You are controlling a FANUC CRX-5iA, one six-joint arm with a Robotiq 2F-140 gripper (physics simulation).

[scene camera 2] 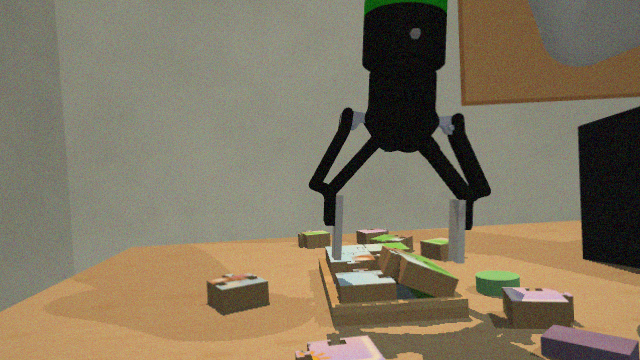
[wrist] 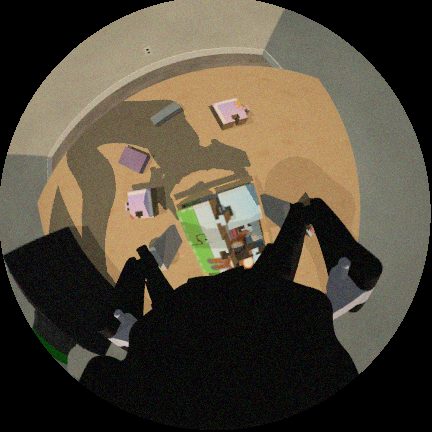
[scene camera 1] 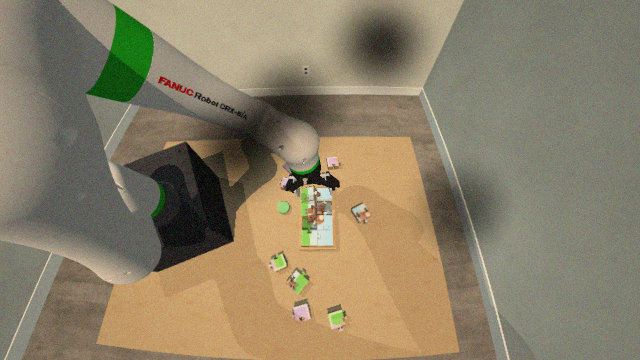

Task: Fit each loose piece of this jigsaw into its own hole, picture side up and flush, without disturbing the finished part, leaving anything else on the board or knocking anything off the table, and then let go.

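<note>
The jigsaw board (scene camera 1: 318, 248) (scene camera 2: 400, 313) lies mid-table with picture pieces in it. At its near end in scene camera 2, a green-and-white piece (scene camera 2: 427, 274) (wrist: 199, 235) sits tilted, one edge raised and the other low toward the side rim. A light-blue piece (scene camera 2: 364, 279) (wrist: 240, 202) lies beside it, looking level. My gripper (scene camera 2: 397, 260) (wrist: 218, 219) is open and empty, fingers spread either side of the board above the tilted piece. Loose pieces lie outside: a blue-brown one (scene camera 1: 361, 213) (scene camera 2: 237, 295), pink ones (scene camera 1: 333, 162) (scene camera 2: 537, 310) (wrist: 230, 112) and green ones (scene camera 1: 278, 262) (scene camera 1: 336, 317).
A green disc (scene camera 1: 283, 207) (scene camera 2: 497, 283) lies beside the board. A purple block (scene camera 2: 590, 345) (wrist: 134, 159) and a grey block (wrist: 166, 114) lie beyond the board's end. A mixed green piece (scene camera 1: 298, 281) and a pink piece (scene camera 1: 301, 311) lie farther off. The black pedestal (scene camera 2: 607, 190) stands at one side.
</note>
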